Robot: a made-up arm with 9 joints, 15 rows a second.
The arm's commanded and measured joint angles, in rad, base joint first. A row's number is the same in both.
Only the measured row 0 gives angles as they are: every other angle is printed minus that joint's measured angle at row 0.
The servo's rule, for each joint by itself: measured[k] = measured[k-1] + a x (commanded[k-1-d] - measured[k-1]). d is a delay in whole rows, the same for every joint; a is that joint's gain. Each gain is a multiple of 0.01, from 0.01 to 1. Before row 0 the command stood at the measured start. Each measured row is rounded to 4 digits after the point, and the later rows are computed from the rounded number. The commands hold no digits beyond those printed.
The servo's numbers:
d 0
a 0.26 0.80 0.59 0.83 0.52 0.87 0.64 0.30 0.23
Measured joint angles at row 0:
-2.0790 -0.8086 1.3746 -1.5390 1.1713 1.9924 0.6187 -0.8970 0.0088
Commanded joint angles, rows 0 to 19:
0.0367 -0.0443 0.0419 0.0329 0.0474 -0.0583 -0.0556 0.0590 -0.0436
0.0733 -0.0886 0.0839 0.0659 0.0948 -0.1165 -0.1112 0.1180 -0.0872
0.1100 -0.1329 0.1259 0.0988 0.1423 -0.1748 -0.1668 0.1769 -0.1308
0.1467 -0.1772 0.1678 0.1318 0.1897 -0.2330 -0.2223 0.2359 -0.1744
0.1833 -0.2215 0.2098 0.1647 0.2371 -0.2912 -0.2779 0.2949 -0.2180
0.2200 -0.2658 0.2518 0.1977 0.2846 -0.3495 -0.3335 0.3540 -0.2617
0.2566 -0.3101 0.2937 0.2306 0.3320 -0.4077 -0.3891 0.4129 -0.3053
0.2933 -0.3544 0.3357 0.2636 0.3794 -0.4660 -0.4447 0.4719 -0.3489
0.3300 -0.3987 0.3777 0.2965 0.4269 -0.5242 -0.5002 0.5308 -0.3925
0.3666 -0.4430 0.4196 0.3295 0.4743 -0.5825 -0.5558 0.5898 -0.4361
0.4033 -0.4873 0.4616 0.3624 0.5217 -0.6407 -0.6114 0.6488 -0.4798
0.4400 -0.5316 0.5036 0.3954 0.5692 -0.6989 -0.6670 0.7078 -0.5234
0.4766 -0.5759 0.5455 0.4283 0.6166 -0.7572 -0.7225 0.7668 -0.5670
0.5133 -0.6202 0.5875 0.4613 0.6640 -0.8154 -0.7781 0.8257 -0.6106
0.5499 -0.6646 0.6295 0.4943 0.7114 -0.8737 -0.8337 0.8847 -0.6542
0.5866 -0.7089 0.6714 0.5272 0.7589 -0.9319 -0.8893 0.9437 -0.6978
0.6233 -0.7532 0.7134 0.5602 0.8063 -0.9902 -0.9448 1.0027 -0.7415
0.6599 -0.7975 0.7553 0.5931 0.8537 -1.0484 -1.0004 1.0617 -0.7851
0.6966 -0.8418 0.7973 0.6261 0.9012 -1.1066 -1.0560 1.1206 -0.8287
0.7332 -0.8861 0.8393 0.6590 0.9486 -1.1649 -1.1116 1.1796 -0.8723
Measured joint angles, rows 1 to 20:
0.0095 -0.0354 0.0247 0.0273 0.0246 -0.0507 -0.0356 0.0177 -0.0100
0.0261 -0.0780 0.0596 0.0593 0.0611 -0.1079 -0.0840 0.0478 -0.0278
0.0479 -0.1219 0.0987 0.0921 0.1033 -0.1661 -0.1370 0.0865 -0.0515
0.0736 -0.1661 0.1395 0.1251 0.1482 -0.2243 -0.1916 0.1313 -0.0798
0.1021 -0.2104 0.1810 0.1580 0.1944 -0.2825 -0.2468 0.1804 -0.1116
0.1328 -0.2547 0.2228 0.1910 0.2413 -0.3408 -0.3023 0.2325 -0.1461
0.1650 -0.2990 0.2646 0.2239 0.2885 -0.3990 -0.3579 0.2866 -0.1827
0.1984 -0.3433 0.3065 0.2569 0.3358 -0.4573 -0.4135 0.3422 -0.2209
0.2326 -0.3876 0.3485 0.2898 0.3832 -0.5155 -0.4690 0.3988 -0.2604
0.2674 -0.4319 0.3904 0.3228 0.4306 -0.5738 -0.5246 0.4561 -0.3008
0.3027 -0.4762 0.4324 0.3557 0.4780 -0.6320 -0.5802 0.5139 -0.3420
0.3384 -0.5205 0.4744 0.3887 0.5254 -0.6902 -0.6358 0.5721 -0.3837
0.3743 -0.5648 0.5163 0.4216 0.5728 -0.7485 -0.6913 0.6305 -0.4259
0.4104 -0.6091 0.5583 0.4546 0.6202 -0.8067 -0.7469 0.6891 -0.4684
0.4467 -0.6535 0.6003 0.4876 0.6676 -0.8650 -0.8025 0.7478 -0.5111
0.4831 -0.6978 0.6422 0.5205 0.7151 -0.9232 -0.8581 0.8066 -0.5540
0.5196 -0.7421 0.6842 0.5535 0.7625 -0.9815 -0.9136 0.8654 -0.5971
0.5561 -0.7864 0.7261 0.5864 0.8099 -1.0397 -0.9692 0.9243 -0.6403
0.5926 -0.8307 0.7681 0.6194 0.8574 -1.0979 -1.0248 0.9832 -0.6836
0.6292 -0.8750 0.8101 0.6523 0.9048 -1.1562 -1.0804 1.0421 -0.7270

